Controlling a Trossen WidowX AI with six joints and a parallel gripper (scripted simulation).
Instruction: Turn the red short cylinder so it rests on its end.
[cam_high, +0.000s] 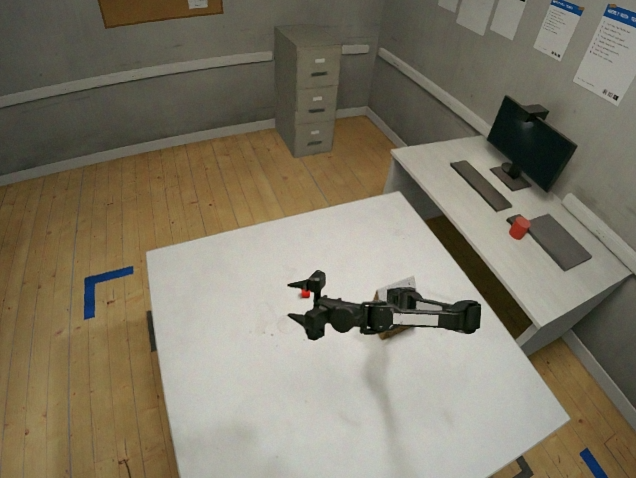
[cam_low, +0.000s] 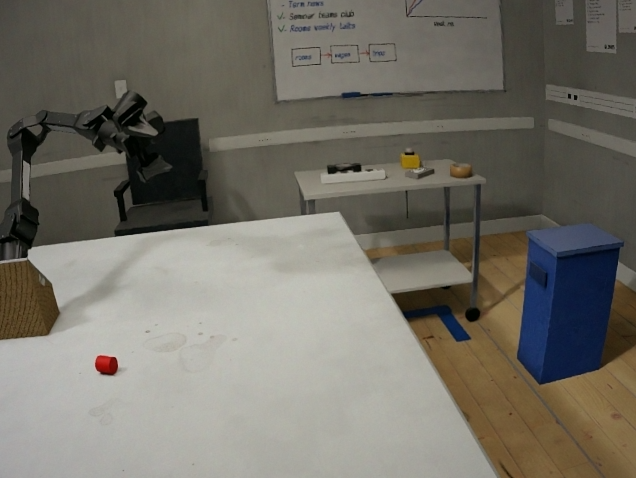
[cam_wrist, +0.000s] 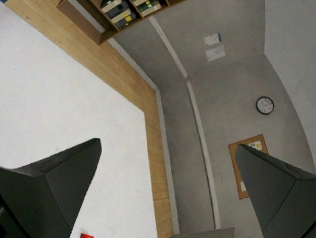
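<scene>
The red short cylinder lies 35 cm below my hand, 25 cm to the right of it and 10 cm behind it.
</scene>
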